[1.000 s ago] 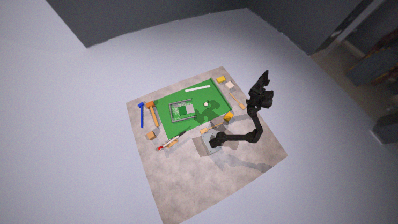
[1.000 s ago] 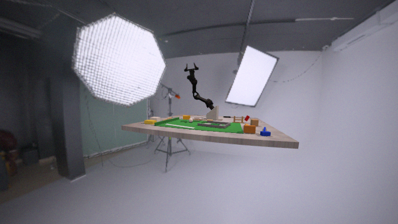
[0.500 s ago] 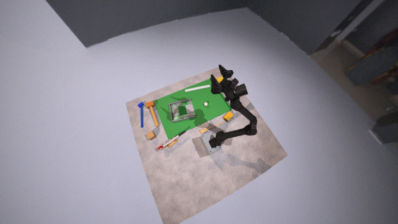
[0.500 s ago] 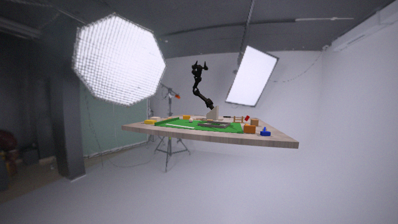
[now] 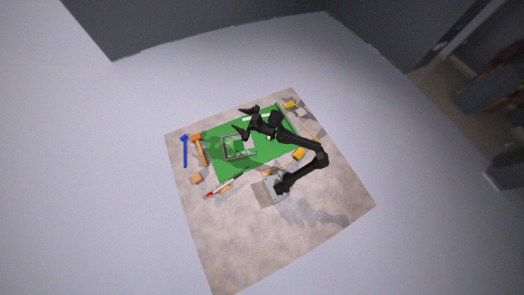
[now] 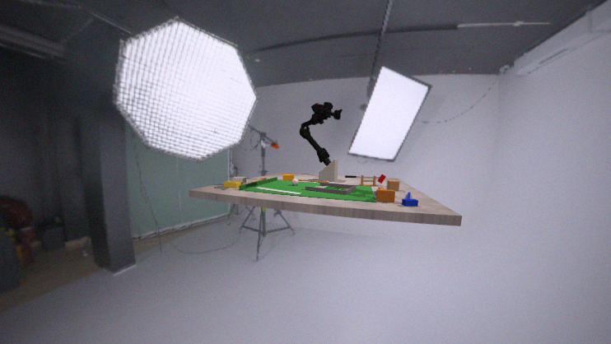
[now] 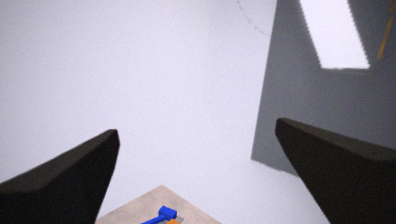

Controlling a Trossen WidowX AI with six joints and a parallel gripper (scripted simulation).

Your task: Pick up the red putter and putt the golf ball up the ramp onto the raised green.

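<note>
My gripper tip is now 18 cm past the red putter, 20 cm to the right of it and 47 cm above it. From my gripper tip the other things lie so: green mat 12 cm ahead, 12 cm to the right, 52 cm below; golf ball 6 cm ahead, 26 cm to the right, 50 cm below; wooden frame 18 cm behind, 22 cm to the left, 49 cm below.
</note>
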